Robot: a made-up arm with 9 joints.
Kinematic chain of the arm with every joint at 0, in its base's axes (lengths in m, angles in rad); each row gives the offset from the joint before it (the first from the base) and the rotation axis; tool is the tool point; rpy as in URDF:
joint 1: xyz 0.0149 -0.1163 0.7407 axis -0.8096 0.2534 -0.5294
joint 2: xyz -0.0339 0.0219 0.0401 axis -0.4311 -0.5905 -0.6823
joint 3: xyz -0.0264 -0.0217 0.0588 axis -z
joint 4: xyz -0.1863 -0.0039 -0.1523 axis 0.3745 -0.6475 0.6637
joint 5: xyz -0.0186 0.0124 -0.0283 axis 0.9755 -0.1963 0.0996
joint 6: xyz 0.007 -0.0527 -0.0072 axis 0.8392 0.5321 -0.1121
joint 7: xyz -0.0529 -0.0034 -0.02 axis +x
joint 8: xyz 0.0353 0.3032 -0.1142 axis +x
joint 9: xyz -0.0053 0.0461 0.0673 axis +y
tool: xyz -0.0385 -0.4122 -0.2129 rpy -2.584 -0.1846 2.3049
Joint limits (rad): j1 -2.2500..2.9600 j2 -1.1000..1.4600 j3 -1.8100..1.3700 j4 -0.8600..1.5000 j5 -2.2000..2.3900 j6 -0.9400..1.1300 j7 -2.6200..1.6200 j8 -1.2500..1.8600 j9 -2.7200..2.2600
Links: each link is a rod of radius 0.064 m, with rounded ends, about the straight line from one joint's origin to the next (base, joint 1, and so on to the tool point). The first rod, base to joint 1, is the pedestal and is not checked.
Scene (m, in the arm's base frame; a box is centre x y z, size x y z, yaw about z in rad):
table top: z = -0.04
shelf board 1: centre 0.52 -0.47 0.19 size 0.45 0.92 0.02 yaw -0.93
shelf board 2: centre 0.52 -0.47 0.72 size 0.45 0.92 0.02 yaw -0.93
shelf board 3: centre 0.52 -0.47 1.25 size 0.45 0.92 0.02 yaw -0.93
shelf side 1: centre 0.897 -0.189 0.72 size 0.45 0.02 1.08 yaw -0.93
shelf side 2: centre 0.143 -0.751 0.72 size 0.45 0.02 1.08 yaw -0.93
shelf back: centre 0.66 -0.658 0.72 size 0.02 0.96 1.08 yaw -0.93
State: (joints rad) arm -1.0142 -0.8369 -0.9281 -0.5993 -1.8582 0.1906 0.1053 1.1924 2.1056
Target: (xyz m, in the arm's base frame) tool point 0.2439 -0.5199 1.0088
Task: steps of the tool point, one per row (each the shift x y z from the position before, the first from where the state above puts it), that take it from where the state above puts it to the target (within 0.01 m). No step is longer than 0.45 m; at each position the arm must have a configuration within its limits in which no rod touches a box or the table.
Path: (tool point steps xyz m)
1: -0.0302 0.0917 0.0512
2: -0.0727 0.0699 -0.0041
3: -0.0874 0.0936 -0.0470
4: 0.1114 0.0204 0.0076
5: -0.0269 0.0230 -0.1315
6: -0.2017 -0.1248 -0.0952
7: -0.2343 -0.1853 0.1732
8: -0.0274 -0.0243 0.3862
9: 0.2700 0.1822 0.2389
10: 0.0357 -0.0653 0.0295
11: 0.0550 -0.0820 0.0029
12: 0.0801 -0.0817 -0.0324

